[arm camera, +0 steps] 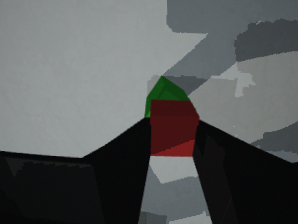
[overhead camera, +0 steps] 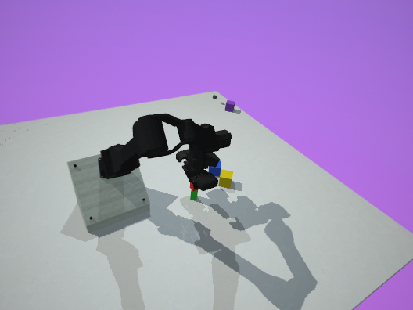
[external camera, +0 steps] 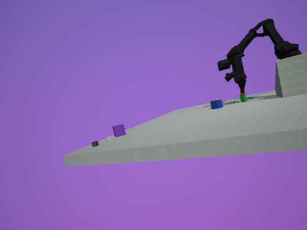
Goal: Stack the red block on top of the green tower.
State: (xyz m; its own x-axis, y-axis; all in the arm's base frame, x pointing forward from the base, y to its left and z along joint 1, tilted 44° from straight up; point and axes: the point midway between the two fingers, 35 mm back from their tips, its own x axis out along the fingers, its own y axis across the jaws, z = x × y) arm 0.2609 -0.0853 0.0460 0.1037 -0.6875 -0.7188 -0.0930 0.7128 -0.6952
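Now: gripper tip right at the red block. From my gripper tip the other things lie so: purple block: 48 cm ahead, 57 cm to the left, 3 cm below; blue block: 14 cm ahead, 10 cm to the left, 3 cm below; yellow block: 15 cm ahead, 3 cm to the left, 3 cm below.
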